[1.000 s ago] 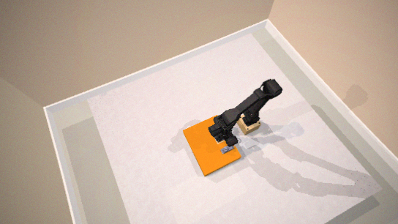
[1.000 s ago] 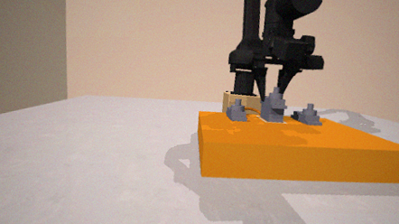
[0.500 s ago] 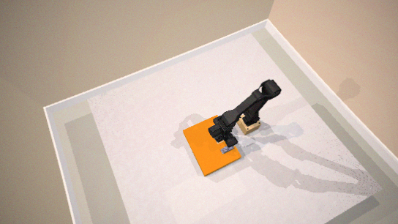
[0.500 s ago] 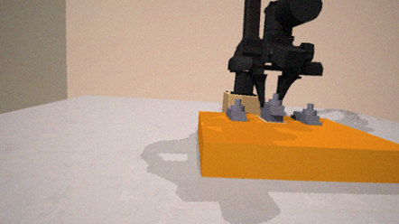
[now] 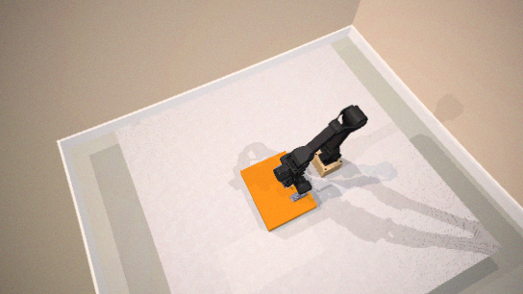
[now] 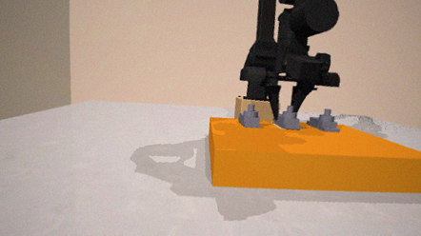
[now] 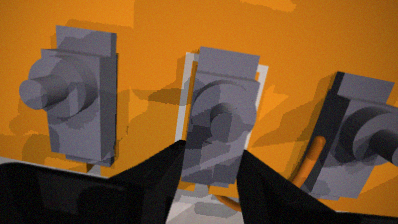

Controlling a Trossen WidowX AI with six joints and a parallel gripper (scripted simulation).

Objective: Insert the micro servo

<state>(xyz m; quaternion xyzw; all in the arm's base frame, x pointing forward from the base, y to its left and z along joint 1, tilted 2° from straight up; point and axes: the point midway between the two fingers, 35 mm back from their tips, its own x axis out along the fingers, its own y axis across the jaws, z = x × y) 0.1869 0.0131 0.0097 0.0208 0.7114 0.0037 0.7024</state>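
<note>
The orange deck is 120 mm ahead of my gripper tip and 30 mm below it.
</note>
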